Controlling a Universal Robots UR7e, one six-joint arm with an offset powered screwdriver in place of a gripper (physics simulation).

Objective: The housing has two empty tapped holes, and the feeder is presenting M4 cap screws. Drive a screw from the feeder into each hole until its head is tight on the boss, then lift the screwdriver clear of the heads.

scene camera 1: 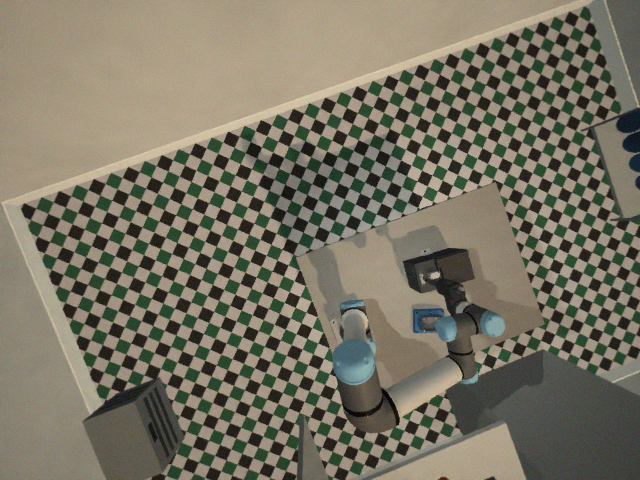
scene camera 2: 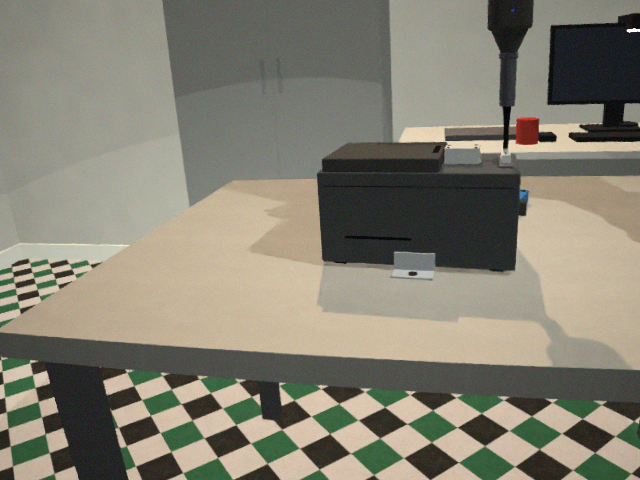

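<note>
The dark box-shaped screw feeder (scene camera 1: 457,263) (scene camera 2: 418,219) stands on the table. My screwdriver (scene camera 1: 439,280) (scene camera 2: 505,146) points down, with its thin bit tip at the small light pick-up block (scene camera 2: 506,159) on the feeder's top, at its right end in scene camera 2. Whether a screw is on the bit is too small to tell. The grey housing (scene camera 1: 428,322) sits in a blue fixture (scene camera 1: 417,312) (scene camera 2: 524,195) beside the feeder, partly hidden by my arm in scene camera 1 and mostly by the feeder in scene camera 2. Its holes cannot be made out.
A small light bracket (scene camera 1: 425,252) (scene camera 2: 413,273) stands on the table (scene camera 1: 491,206) (scene camera 2: 206,304) at the feeder's side. My arm (scene camera 1: 426,384) reaches over the table's edge beside the blue fixture. A red cup (scene camera 2: 527,131) and a monitor (scene camera 2: 591,64) stand on another desk behind.
</note>
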